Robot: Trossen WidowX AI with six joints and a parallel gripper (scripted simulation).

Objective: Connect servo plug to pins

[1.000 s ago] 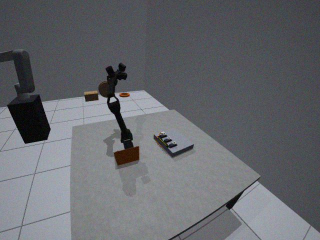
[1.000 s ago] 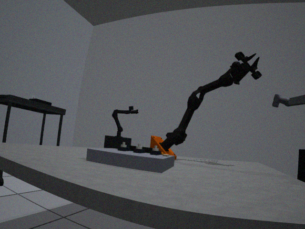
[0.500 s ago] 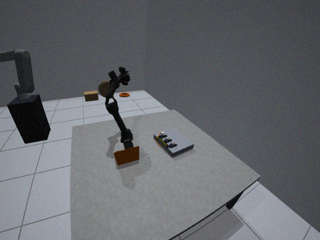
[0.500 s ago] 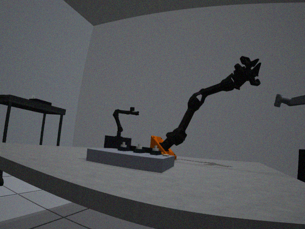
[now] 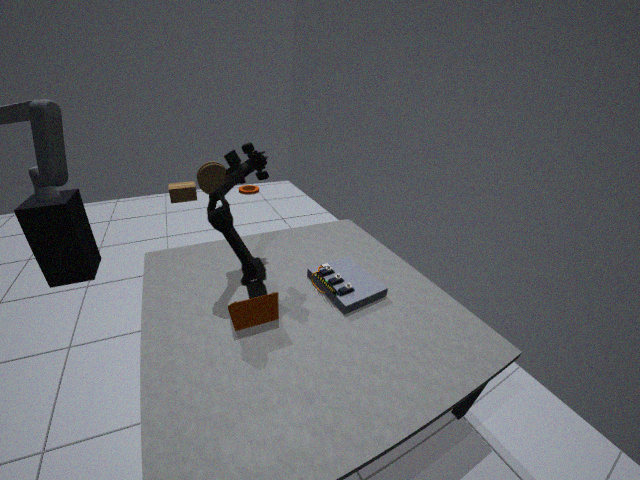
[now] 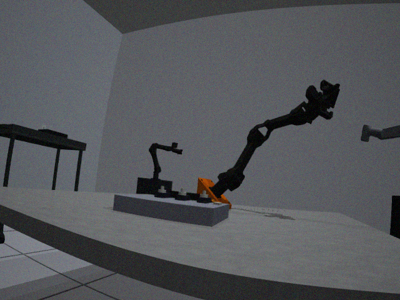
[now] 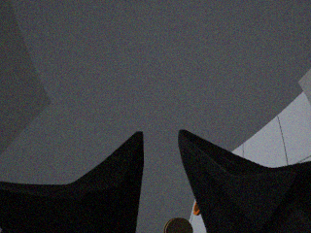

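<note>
Now: gripper tip 530 mm to the left of the green band, 430 mm above it and 100 mm short of it. The rest, counted from my gripper tip: holder 510 mm to the right, 480 mm below, 260 mm ahead.
</note>
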